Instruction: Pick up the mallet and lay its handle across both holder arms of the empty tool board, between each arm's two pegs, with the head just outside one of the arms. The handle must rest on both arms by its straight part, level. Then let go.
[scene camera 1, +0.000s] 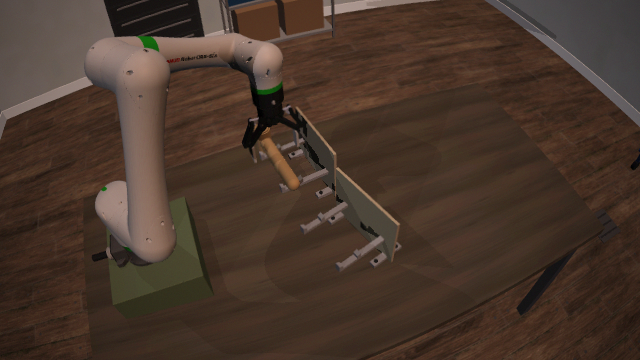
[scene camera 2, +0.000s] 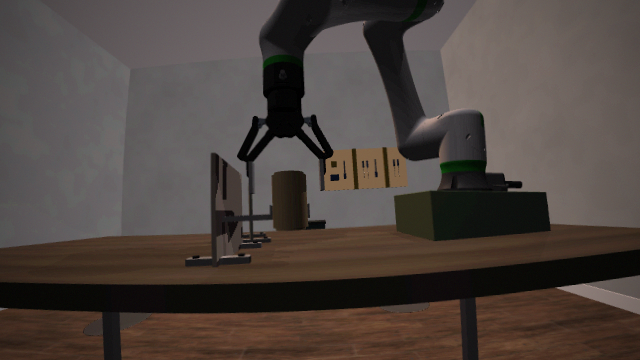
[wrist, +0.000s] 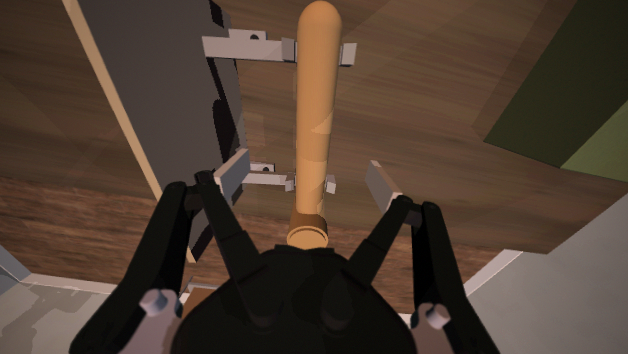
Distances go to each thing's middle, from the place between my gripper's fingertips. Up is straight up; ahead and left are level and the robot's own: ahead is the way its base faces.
Labels:
I see my gripper 2 cm above the wooden mallet (scene camera 2: 289, 192), 1 cm to the left of it and 1 cm past it.

